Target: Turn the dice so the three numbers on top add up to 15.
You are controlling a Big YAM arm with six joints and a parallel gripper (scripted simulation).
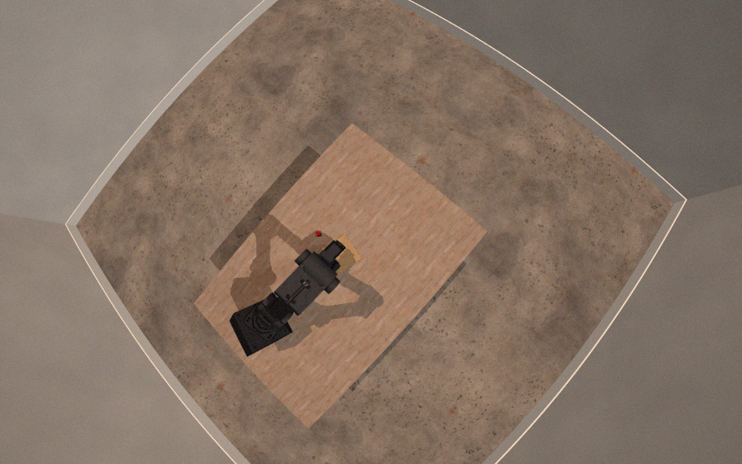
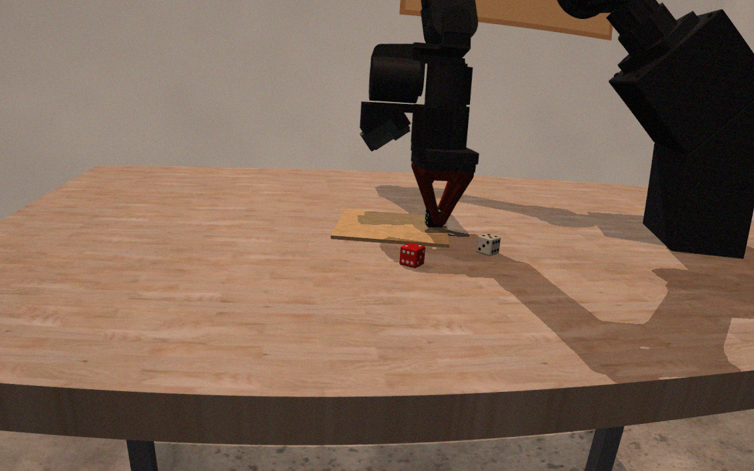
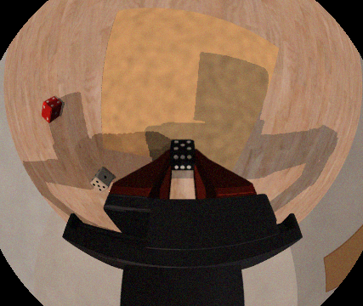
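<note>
The black die lies right at my hand. Round my hand: tan mat: 60 mm ahead, 20 mm to the right, 20 mm below; then red die: 100 mm ahead, 120 mm to the left, 10 mm below; then white die: 10 mm behind, 110 mm to the left, 10 mm below.
</note>
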